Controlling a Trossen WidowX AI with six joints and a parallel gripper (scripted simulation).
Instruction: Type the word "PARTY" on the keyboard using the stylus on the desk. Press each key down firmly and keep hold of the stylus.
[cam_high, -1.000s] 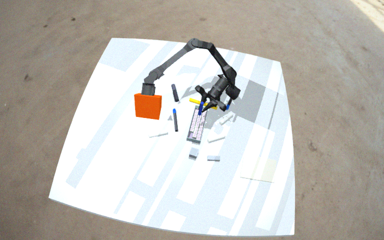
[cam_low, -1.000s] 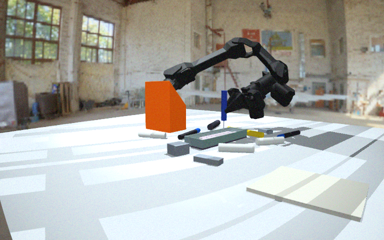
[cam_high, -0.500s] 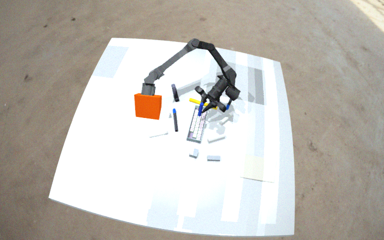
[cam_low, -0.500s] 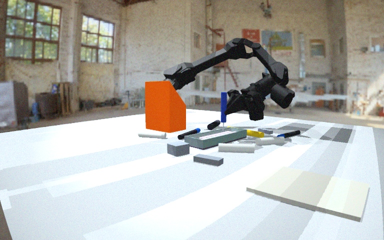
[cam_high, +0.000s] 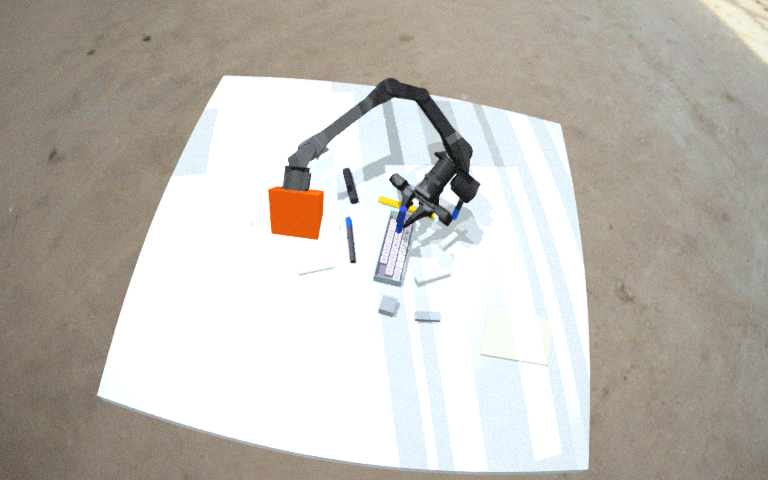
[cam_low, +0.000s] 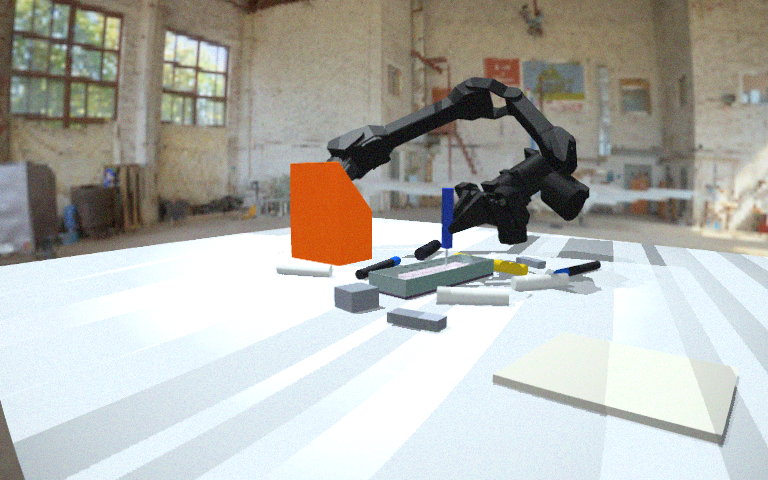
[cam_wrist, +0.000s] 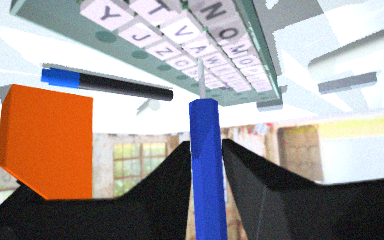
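The yellow marker lies 20 mm ahead of my gripper tip, 120 mm to the left of it and 70 mm below it. The rest, counted from my gripper tip: dark marker 150 mm behind, 170 mm to the left, 70 mm below; then blue stylus 10 mm below; then pale flat pad 340 mm ahead, 250 mm to the right, 70 mm below.
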